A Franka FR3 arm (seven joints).
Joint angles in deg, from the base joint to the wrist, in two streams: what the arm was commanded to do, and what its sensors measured. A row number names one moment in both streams.
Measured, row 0: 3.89 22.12 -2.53 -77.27 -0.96 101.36 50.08
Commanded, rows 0 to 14: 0.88 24.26 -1.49 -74.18 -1.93 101.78 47.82; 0.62 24.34 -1.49 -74.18 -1.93 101.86 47.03; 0.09 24.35 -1.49 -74.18 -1.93 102.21 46.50; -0.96 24.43 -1.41 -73.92 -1.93 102.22 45.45; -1.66 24.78 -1.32 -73.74 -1.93 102.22 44.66; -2.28 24.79 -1.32 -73.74 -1.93 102.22 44.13; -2.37 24.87 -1.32 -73.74 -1.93 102.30 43.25; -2.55 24.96 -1.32 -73.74 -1.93 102.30 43.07; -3.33 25.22 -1.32 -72.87 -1.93 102.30 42.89; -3.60 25.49 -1.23 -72.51 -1.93 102.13 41.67; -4.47 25.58 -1.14 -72.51 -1.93 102.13 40.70; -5.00 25.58 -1.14 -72.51 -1.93 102.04 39.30; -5.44 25.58 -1.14 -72.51 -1.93 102.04 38.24; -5.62 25.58 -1.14 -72.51 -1.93 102.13 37.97; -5.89 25.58 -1.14 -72.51 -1.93 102.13 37.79
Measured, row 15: -3.12 24.03 -1.73 -74.84 -1.14 101.43 41.18
